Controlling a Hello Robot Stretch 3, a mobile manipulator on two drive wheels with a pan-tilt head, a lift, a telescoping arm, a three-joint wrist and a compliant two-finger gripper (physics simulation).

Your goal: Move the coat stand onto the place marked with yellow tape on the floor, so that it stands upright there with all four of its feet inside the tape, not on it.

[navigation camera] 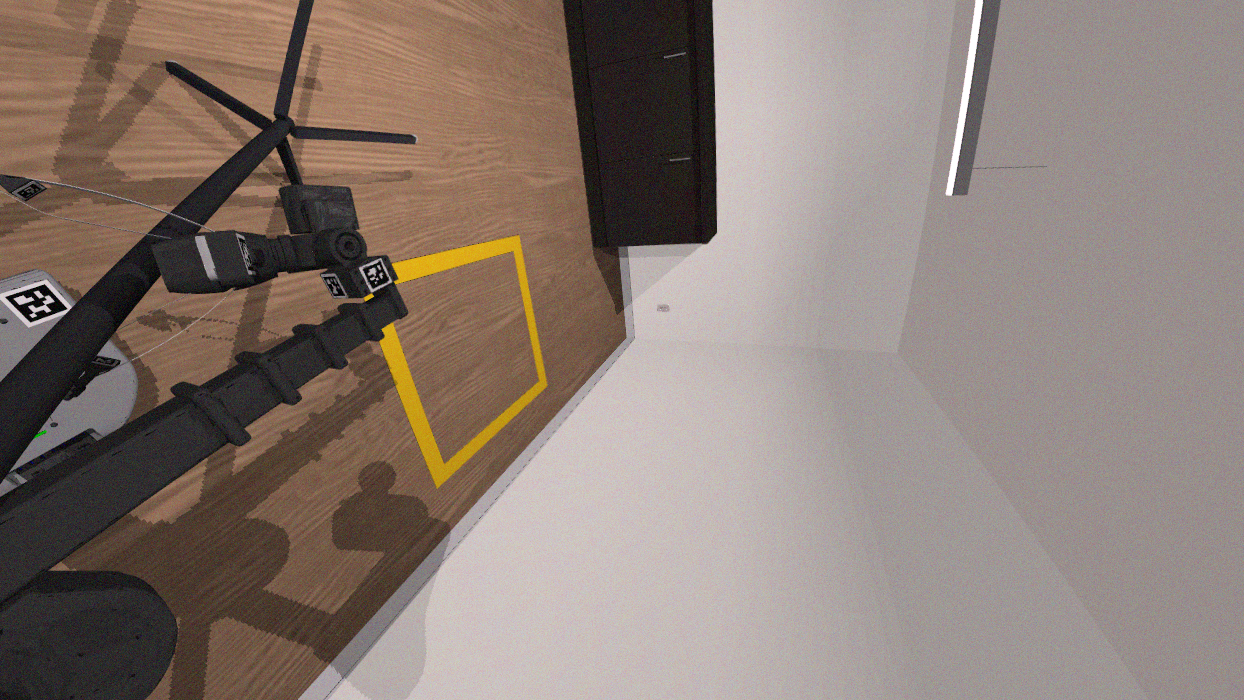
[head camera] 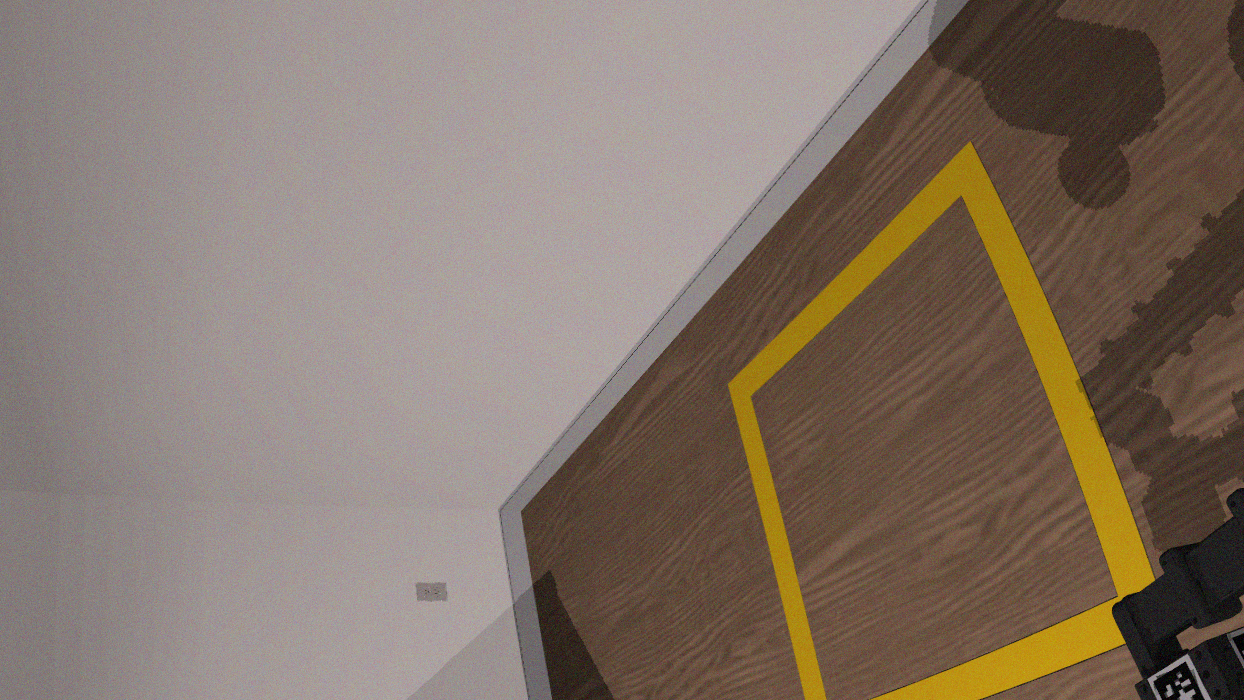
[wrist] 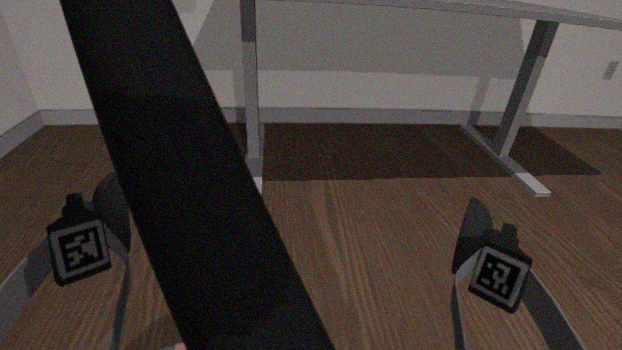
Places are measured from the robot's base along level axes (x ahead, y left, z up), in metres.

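Pixels of known places: gripper, fingertip midpoint: [wrist: 296, 213].
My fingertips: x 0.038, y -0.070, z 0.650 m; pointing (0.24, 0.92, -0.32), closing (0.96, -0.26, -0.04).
Observation:
Behind a point stands the place of what it marks.
The black coat stand [navigation camera: 217, 193] {x 0.071, y -0.315, z 0.564 m} [wrist: 185, 175] {x -0.005, y -0.135, z 0.721 m} stands on the wooden floor. Its feet spread outside the yellow tape square [head camera: 1039, 348] {x -0.737, y -0.730, z 0.001 m} [navigation camera: 531, 317] {x -0.839, y -1.596, z 0.000 m}, beside one side of it. One foot is partly hidden behind my wrist. My gripper [navigation camera: 60, 278] [wrist: 296, 213] {x 0.038, y -0.070, z 0.650 m} is open, its two fingers wide apart. In the wrist view the pole slants through the space between the fingers, close to the left one; I cannot tell whether it touches. In the head camera view my wrist shows at the lower right, near a tape corner, and the fingertips are out of view.
My telescoping arm [navigation camera: 130, 461] {x -0.097, y -0.054, z 0.841 m} reaches across toward the tape, hiding part of it. My grey base [navigation camera: 113, 387] {x -0.177, y -0.123, z 0.160 m} is at the left. A dark cabinet [navigation camera: 643, 113] {x 0.127, y -2.667, z 0.508 m} stands against the wall. A desk [wrist: 522, 95] {x 1.328, y 0.862, z 0.348 m} stands by a wall in the wrist view. A wall runs near the tape's far side.

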